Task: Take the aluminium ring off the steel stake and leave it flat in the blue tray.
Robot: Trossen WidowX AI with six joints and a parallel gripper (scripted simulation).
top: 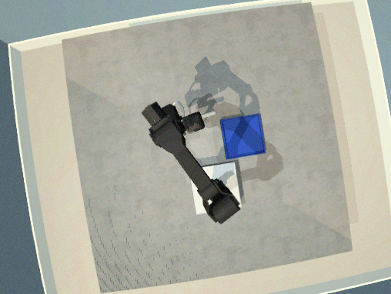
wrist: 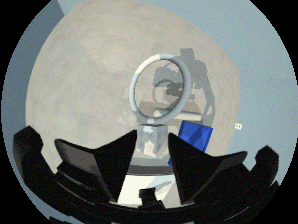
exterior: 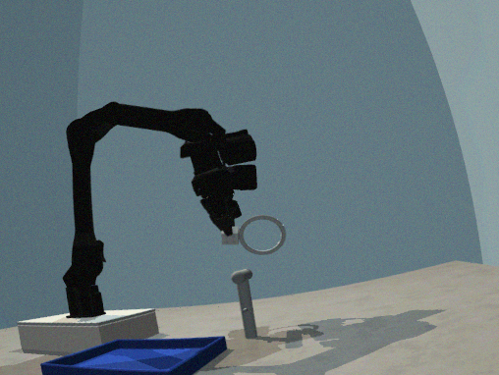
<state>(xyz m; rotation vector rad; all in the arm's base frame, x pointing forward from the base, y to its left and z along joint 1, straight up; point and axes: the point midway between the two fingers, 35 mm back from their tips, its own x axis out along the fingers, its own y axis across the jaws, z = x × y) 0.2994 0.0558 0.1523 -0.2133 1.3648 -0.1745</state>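
Now: gripper tip 25 cm to the left of the blue tray, 17 cm above it and 12 cm past it. Round my gripper tip: aluminium ring 5 cm ahead.
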